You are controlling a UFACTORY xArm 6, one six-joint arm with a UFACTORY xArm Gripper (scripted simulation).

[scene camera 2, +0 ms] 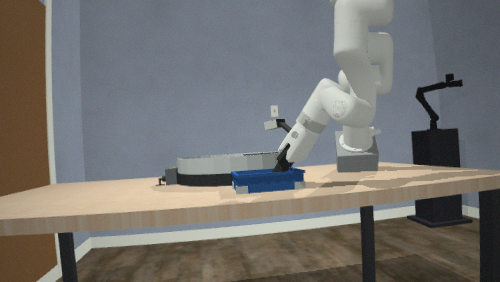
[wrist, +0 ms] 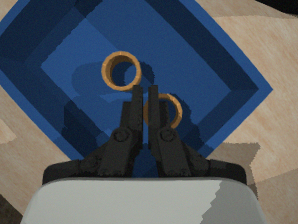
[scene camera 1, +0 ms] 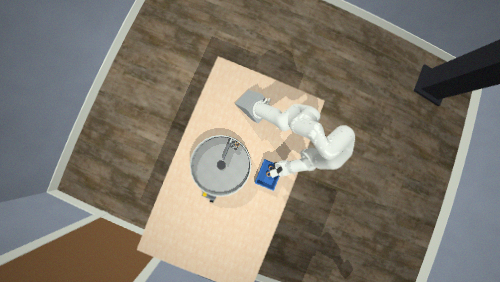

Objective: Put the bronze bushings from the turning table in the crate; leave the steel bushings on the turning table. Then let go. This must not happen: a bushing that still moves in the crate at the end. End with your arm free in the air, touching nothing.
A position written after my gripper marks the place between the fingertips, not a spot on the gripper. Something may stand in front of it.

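Grey turning table (scene camera 1: 216, 175). My gripper (scene camera 2: 276, 175), blue crate (scene camera 2: 263, 180). Bronze bushing (wrist: 116, 57), with the gripper (wrist: 145, 99) and the crate (wrist: 58, 58).
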